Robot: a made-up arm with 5 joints. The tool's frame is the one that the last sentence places.
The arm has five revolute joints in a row. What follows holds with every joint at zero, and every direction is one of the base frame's. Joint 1 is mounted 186.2 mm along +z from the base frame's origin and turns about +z. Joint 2 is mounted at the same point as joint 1 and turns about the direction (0, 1, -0.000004). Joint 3 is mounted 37.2 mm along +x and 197.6 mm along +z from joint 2 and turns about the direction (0, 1, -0.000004). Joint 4 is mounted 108.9 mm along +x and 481.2 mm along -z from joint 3 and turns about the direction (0, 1, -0.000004). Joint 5 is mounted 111.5 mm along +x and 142.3 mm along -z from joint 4 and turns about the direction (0, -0.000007, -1). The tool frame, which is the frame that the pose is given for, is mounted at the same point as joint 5; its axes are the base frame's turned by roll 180, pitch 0 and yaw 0 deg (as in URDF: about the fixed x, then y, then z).
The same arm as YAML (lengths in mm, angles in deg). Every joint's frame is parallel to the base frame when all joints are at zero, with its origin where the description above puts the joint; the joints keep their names.
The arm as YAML. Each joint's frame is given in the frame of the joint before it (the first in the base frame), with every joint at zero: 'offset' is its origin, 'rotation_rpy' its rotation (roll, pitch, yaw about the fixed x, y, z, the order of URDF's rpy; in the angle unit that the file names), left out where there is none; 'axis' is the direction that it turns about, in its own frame. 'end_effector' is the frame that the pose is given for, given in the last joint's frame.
length_unit: mm
angle_unit: deg
chain:
  - id: joint 1
    offset: [0.0, 0.0, 186.2]
    axis: "+z"
  - id: joint 2
    offset: [0.0, 0.0, 0.0]
    axis: "+y"
  - id: joint 3
    offset: [37.2, 0.0, 197.6]
    axis: "+y"
  - id: joint 4
    offset: [108.9, 0.0, -481.2]
    axis: "+y"
  - id: joint 5
    offset: [111.5, 0.0, -142.3]
    axis: "-z"
end_effector:
  offset: [0.0, 0.0, 0.0]
  rotation_rpy: [180.0, 0.0, 0.0]

